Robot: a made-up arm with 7 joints.
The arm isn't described. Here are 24 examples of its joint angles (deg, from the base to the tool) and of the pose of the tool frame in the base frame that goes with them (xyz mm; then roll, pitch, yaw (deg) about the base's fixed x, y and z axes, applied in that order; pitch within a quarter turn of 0, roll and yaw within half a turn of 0).
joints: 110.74 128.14 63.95 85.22 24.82 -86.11 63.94
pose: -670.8 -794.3 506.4 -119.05 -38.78 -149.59
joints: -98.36 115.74 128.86 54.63 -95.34 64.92 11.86
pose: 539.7 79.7 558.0 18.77 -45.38 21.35
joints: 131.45 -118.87 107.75 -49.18 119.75 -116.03 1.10
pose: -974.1 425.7 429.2 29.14 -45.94 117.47
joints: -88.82 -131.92 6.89 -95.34 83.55 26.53 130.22
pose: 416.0 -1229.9 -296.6 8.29 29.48 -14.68
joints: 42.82 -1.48 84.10 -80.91 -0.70 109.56 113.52
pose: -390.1 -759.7 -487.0 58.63 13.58 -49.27
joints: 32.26 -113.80 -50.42 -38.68 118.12 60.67 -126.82
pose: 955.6 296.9 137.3 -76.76 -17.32 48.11
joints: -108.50 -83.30 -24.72 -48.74 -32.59 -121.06 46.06
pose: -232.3 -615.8 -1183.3 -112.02 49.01 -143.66
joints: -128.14 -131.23 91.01 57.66 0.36 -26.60 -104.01
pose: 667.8 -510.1 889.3 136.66 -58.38 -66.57
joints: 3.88 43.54 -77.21 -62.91 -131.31 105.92 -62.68
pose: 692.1 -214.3 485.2 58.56 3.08 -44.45
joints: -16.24 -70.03 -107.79 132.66 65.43 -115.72 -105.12
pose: -206.8 -654.4 123.2 -109.01 32.36 -63.84
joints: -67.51 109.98 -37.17 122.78 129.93 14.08 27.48
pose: -635.3 -934.9 306.9 99.02 -11.50 -124.81
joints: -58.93 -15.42 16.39 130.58 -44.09 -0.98 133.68
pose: -934.5 -705.9 -117.7 -87.75 22.99 173.79
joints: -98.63 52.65 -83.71 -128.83 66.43 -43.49 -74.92
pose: -577.8 200.4 286.7 100.62 38.80 93.84
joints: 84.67 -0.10 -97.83 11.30 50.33 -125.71 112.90
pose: 759.3 -405.9 519.9 -151.46 -34.28 -62.70
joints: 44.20 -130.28 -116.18 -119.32 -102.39 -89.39 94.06
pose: -204.5 1037.1 -1197.2 -20.41 59.83 96.83
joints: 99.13 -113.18 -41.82 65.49 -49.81 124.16 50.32
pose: -603.8 52.8 -207.5 -5.90 56.54 178.19
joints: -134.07 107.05 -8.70 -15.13 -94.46 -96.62 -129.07
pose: 150.1 -1166.0 614.3 -31.31 -21.85 -47.00
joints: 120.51 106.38 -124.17 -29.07 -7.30 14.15 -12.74
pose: 238.9 -42.8 84.5 82.90 43.28 -55.65
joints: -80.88 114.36 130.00 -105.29 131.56 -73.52 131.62
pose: 117.8 -178.9 -220.7 144.68 32.68 167.94
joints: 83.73 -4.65 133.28 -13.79 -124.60 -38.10 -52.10
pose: 515.5 288.6 96.1 -36.90 -17.86 34.41
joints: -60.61 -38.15 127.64 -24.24 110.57 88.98 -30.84
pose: 54.7 790.1 354.2 -171.87 -28.52 135.75
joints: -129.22 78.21 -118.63 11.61 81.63 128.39 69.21
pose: -307.7 388.2 651.3 -66.67 -15.84 70.44
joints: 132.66 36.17 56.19 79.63 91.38 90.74 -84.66
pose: -739.3 54.4 -725.4 55.09 27.42 140.90
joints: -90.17 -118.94 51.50 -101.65 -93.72 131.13 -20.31
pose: -440.4 -643.1 345.8 -93.97 -74.08 167.92
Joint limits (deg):
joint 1: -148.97..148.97
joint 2: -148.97..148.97
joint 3: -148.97..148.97
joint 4: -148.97..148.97
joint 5: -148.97..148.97
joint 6: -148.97..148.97
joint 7: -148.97..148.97
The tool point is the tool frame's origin. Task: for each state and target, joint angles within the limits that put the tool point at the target. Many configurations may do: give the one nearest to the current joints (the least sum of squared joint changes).
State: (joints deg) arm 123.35 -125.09 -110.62 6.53 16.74 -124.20 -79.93
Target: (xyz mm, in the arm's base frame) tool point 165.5 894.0 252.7
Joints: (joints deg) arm 131.07 -134.82 -103.49 41.13 -4.61 -128.98 -79.76
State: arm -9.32 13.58 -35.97 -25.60 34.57 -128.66 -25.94
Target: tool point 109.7 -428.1 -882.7
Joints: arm 4.89 -24.32 -19.00 -23.39 30.46 -106.53 -24.11
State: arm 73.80 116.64 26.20 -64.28 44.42 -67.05 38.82
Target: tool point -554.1 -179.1 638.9
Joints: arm 69.14 127.89 19.67 -67.48 44.74 -66.01 38.07
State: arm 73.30 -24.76 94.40 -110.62 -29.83 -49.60 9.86
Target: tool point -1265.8 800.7 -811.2
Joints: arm 67.56 -54.59 125.97 -148.97 -32.14 -93.24 3.72
